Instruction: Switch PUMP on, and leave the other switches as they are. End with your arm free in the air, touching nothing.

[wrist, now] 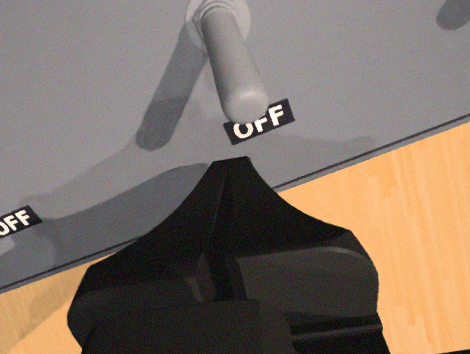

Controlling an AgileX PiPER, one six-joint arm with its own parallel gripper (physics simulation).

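Observation:
A grey toggle lever (234,67) stands out of the panel at the top middle of the wrist view. It leans down toward its OFF label (286,112), and its tip covers part of that label. No PUMP name plate shows in this view. My black gripper (234,182) is shut, with its two fingertips together and nothing seen between them. The fingertips are just below the lever's tip in the view, with a gap between them and the lever. How high they are above the panel is hard to tell.
The grey panel (325,65) fills the upper part, its front edge running slantwise above the wooden table (420,225). Another OFF label (19,220) shows at the left edge, with part of a pale lever tip below it. Shadows fall across the panel.

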